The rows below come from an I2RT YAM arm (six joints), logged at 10 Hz.
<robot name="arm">
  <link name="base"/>
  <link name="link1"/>
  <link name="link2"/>
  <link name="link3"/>
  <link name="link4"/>
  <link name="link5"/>
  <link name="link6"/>
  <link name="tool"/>
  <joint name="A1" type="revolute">
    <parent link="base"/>
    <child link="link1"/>
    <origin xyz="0 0 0.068"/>
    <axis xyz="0 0 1"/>
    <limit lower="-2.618" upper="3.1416"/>
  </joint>
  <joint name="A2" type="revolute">
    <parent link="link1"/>
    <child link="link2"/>
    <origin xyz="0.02 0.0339 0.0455"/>
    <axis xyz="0 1 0"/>
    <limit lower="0" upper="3.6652"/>
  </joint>
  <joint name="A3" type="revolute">
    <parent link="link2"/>
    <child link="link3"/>
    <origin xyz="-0.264 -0.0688 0"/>
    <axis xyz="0 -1 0"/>
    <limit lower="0" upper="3.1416"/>
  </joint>
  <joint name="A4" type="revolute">
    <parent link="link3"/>
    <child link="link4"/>
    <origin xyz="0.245 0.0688 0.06"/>
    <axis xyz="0 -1 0"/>
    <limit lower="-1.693" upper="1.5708"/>
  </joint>
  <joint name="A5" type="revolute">
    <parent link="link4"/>
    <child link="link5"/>
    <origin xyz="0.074 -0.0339 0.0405"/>
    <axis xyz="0 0 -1"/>
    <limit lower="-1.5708" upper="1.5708"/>
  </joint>
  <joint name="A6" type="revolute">
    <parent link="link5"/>
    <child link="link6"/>
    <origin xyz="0.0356 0 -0.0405"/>
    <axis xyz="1 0 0"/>
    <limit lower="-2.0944" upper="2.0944"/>
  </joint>
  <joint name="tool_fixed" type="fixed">
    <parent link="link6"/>
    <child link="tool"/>
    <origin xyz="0 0 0" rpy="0 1.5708 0"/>
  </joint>
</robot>
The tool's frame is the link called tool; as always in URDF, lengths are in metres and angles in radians.
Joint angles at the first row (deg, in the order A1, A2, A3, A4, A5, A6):
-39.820 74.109 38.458 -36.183 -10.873 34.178
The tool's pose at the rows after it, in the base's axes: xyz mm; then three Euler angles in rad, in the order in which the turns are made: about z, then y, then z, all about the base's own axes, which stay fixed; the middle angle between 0 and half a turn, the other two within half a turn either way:
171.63 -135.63 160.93 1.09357 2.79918 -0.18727
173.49 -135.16 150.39 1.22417 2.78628 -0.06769
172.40 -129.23 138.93 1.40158 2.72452 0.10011
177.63 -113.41 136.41 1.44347 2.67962 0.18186
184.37 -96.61 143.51 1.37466 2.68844 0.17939
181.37 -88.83 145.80 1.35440 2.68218 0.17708
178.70 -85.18 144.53 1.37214 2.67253 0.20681
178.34 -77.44 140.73 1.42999 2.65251 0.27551
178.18 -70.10 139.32 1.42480 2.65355 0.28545
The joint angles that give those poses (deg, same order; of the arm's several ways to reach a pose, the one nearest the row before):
-39.841 76.136 37.853 -34.419 -9.401 34.979
-39.815 77.990 36.572 -31.860 -11.781 35.941
-39.583 78.394 33.617 -27.919 -16.740 37.551
-35.666 77.008 31.555 -25.494 -18.728 39.789
-30.455 74.708 31.707 -26.746 -16.600 41.014
-28.918 72.399 30.655 -27.243 -16.226 41.567
-28.503 71.467 29.687 -27.103 -17.019 41.461
-26.810 71.000 28.299 -25.904 -18.541 42.870
-24.762 70.197 27.403 -25.408 -17.960 44.003

